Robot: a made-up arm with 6 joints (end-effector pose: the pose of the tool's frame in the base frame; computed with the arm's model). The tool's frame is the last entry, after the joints.
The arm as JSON. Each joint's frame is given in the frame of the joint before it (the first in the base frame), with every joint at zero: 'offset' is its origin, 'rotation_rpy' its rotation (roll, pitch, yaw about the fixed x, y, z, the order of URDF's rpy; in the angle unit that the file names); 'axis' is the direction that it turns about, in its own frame. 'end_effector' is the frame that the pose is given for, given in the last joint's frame.
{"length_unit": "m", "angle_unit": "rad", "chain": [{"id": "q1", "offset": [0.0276, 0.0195, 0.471], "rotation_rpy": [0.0, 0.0, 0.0], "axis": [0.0, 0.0, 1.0]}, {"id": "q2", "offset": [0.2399, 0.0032, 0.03], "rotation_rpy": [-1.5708, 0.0, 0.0], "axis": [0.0, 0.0, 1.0]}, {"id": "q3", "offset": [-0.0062, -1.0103, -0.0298], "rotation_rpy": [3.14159, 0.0, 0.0], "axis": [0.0, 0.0, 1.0]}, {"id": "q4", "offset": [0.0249, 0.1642, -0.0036], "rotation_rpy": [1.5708, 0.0, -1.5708], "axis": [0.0, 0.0, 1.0]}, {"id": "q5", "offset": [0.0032, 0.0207, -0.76], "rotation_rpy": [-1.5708, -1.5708, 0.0], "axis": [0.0, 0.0, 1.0]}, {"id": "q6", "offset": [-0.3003, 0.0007, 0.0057], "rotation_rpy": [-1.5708, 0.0, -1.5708], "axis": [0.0, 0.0, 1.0]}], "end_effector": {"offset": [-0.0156, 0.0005, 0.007], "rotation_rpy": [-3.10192, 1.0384, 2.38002]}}
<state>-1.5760 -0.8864 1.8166 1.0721 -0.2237 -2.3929</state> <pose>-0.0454 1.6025 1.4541 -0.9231 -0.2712 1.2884</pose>
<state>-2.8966 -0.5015 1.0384 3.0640 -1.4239 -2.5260</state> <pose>0.6818 0.2118 2.2376 -2.9162 -0.7033 0.2276</pose>
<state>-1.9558 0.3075 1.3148 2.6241 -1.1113 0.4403</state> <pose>-0.3436 -0.5514 2.4508 -0.0428 -0.3826 1.9279</pose>
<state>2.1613 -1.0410 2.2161 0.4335 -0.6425 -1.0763</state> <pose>1.0356 -1.2831 0.8878 -1.4620 -0.5055 -1.2970</pose>
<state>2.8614 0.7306 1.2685 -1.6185 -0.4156 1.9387</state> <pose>-1.6804 0.4107 1.9086 0.2132 0.0170 -2.8420</pose>
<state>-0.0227 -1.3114 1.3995 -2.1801 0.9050 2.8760</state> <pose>-1.5839 -0.1430 1.1495 2.0984 -1.1116 -1.4727</pose>
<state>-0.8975 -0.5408 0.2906 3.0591 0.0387 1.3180</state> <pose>0.2412 -0.2187 2.2715 2.1091 -1.1949 -0.2047</pose>
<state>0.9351 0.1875 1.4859 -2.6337 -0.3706 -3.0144</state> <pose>0.2770 0.4337 2.5826 -0.3262 -1.0363 1.4020</pose>
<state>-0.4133 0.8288 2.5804 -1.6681 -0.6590 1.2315</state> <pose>0.6985 -0.0914 2.1592 -0.4656 -0.4369 1.0826</pose>
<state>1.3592 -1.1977 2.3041 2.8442 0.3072 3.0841</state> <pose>-0.3547 -1.6044 0.4177 -1.9776 -0.1754 -2.3480</pose>
